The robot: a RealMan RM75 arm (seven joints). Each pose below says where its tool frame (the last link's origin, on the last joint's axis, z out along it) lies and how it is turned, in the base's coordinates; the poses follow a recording.
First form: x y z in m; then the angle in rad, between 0 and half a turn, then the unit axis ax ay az.
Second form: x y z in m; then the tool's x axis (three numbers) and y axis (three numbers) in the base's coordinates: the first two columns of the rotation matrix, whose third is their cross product. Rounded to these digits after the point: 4 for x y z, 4 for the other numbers.
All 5 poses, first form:
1: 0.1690 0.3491 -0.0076 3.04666 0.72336 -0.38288 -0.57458
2: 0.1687 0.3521 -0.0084 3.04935 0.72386 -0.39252 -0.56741
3: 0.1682 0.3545 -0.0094 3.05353 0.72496 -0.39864 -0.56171
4: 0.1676 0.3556 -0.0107 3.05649 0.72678 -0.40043 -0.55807
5: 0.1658 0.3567 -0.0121 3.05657 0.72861 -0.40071 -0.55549
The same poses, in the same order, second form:
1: 0.1690 0.3491 -0.0076 0.0487 -0.6071 -0.7931 -0.4982 -0.7030 0.5076
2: 0.1687 0.3521 -0.0084 0.0500 -0.6193 -0.7835 -0.5148 -0.6883 0.5112
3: 0.1682 0.3545 -0.0094 0.0530 -0.6263 -0.7778 -0.5275 -0.6789 0.5107
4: 0.1676 0.3556 -0.0107 0.0581 -0.6284 -0.7757 -0.5336 -0.6763 0.5079
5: 0.1658 0.3567 -0.0121 0.0634 -0.6300 -0.7740 -0.5357 -0.6758 0.5062
